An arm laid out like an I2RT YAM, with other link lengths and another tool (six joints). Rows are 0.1 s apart.
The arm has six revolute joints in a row. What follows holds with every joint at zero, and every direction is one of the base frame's.
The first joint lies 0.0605 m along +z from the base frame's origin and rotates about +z.
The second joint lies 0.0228 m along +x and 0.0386 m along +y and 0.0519 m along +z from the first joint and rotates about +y.
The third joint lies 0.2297 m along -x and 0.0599 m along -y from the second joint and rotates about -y.
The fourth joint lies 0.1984 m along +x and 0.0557 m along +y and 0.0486 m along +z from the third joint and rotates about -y.
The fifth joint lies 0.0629 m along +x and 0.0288 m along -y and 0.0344 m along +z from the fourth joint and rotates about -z.
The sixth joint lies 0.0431 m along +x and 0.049 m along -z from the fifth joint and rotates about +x.
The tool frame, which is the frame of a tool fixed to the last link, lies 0.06 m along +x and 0.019 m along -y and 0.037 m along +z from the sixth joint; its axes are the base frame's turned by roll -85.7, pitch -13.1 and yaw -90 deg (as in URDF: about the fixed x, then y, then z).
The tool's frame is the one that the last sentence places.
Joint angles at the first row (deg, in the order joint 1, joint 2, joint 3, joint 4, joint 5, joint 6):
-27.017 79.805 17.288 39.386 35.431 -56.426
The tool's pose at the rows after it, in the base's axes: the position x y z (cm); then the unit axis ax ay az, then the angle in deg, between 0 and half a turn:
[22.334, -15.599, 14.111, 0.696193, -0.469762, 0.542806, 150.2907]
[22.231, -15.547, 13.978, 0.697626, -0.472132, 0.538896, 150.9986]
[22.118, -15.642, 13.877, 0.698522, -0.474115, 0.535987, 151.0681]
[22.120, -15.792, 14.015, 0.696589, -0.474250, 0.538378, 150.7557]
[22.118, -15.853, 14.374, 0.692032, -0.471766, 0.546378, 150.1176]
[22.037, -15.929, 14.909, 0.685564, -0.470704, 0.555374, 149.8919]
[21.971, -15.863, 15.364, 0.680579, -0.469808, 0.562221, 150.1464]
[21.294, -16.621, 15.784, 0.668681, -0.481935, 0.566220, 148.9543]
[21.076, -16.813, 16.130, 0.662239, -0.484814, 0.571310, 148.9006]
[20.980, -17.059, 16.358, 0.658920, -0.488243, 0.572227, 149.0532]
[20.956, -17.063, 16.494, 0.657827, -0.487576, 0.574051, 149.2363]
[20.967, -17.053, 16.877, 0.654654, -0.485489, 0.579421, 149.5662]
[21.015, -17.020, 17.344, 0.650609, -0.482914, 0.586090, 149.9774]
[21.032, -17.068, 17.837, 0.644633, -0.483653, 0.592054, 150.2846]
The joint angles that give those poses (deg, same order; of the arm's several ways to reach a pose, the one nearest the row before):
-27.114 79.466 16.963 38.957 35.070 -56.329
-27.247 79.003 16.914 37.756 34.476 -55.606
-27.636 78.919 16.880 37.326 34.167 -55.492
-27.950 79.004 17.010 37.787 34.185 -55.844
-28.012 78.777 16.875 39.101 34.584 -56.640
-28.298 77.766 16.875 39.547 34.548 -57.087
-28.301 76.508 16.898 39.200 34.367 -57.041
-30.477 75.524 16.788 39.453 34.286 -57.277
-31.178 74.712 16.788 39.465 33.967 -57.223
-31.889 74.271 17.258 38.697 33.459 -56.956
-32.037 73.876 17.314 38.494 33.147 -56.953
-32.192 73.064 17.567 38.170 32.651 -56.995
-32.255 72.195 17.925 37.838 32.161 -56.986
-32.345 71.423 18.486 37.265 31.997 -56.654

